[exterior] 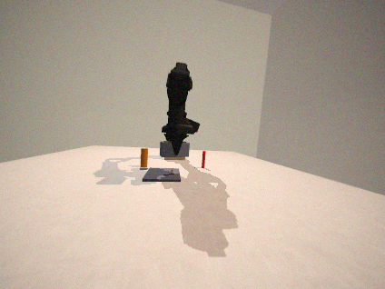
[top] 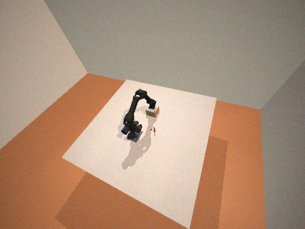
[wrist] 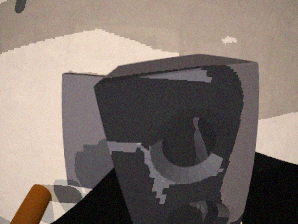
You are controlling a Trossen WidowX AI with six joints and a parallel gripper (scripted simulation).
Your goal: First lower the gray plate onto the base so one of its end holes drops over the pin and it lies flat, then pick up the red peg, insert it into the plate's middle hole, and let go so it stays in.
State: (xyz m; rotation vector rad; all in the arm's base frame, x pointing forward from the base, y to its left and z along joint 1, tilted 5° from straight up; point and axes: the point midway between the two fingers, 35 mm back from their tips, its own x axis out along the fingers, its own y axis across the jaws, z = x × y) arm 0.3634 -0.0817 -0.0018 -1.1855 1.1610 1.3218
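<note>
My gripper tip is now 20 mm past the base, 20 mm to the left of it and 70 mm above it. Also, from my gripper tip: red peg: 110 mm behind, 170 mm to the left, 40 mm below; orange cylinder: 150 mm behind, 100 mm to the right, 40 mm below; gray plate: 30 mm above.
</note>
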